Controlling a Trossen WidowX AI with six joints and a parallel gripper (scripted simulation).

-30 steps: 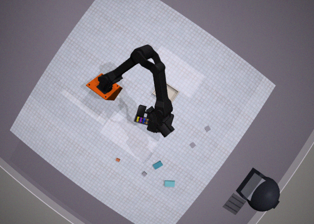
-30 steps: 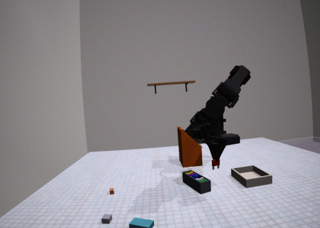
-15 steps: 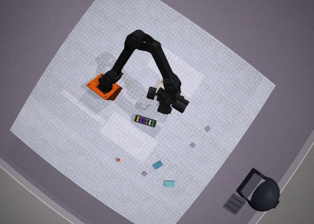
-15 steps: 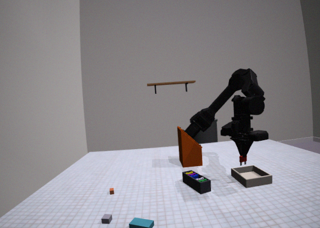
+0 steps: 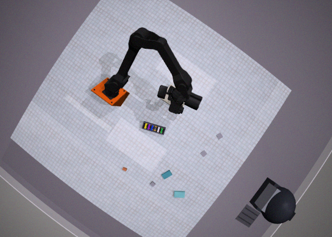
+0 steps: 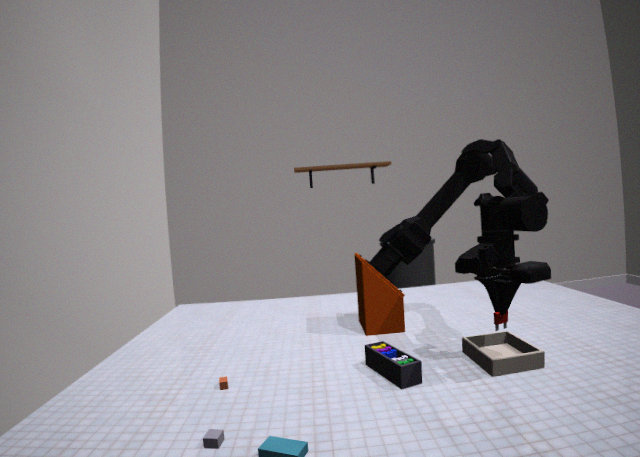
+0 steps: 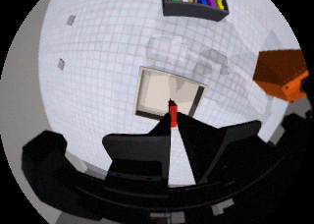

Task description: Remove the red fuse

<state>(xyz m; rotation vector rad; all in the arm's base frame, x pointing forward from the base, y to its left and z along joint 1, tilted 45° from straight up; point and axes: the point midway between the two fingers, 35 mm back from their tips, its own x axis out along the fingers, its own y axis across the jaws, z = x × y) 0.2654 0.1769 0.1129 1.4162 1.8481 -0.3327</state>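
My gripper tip is 10 mm above the red fuse. Round my gripper tip: beige tray: 80 mm below; then grey cube: 230 mm ahead, 470 mm to the right, 80 mm below.
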